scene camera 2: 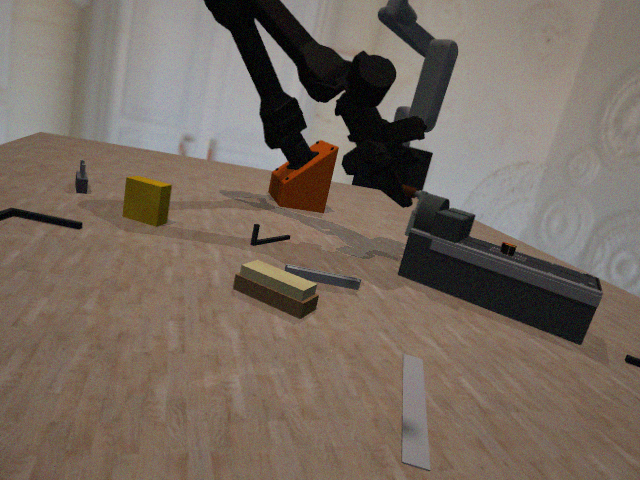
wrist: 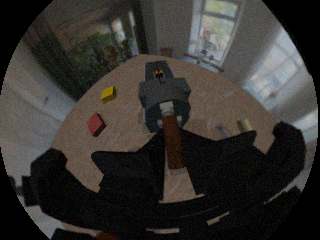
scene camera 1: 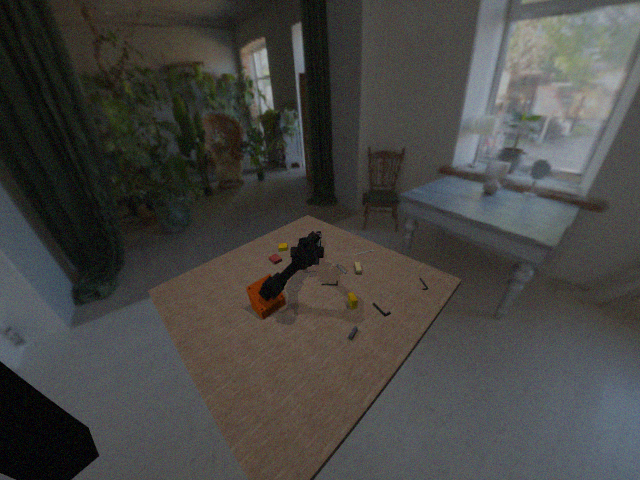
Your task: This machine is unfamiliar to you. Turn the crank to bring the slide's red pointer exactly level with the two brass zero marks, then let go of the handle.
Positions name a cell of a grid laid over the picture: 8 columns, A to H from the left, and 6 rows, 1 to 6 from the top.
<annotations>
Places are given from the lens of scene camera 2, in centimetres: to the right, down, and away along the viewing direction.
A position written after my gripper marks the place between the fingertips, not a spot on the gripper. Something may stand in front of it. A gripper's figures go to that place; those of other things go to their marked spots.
my gripper (scene camera 2: F3): 14, -5, 69
yellow block (scene camera 2: B3): -25, -6, 62
tan-and-brown block (scene camera 2: D4): -2, 6, 45
The marked spots on the tan-and-brown block and the yellow block are 31 cm apart.
</annotations>
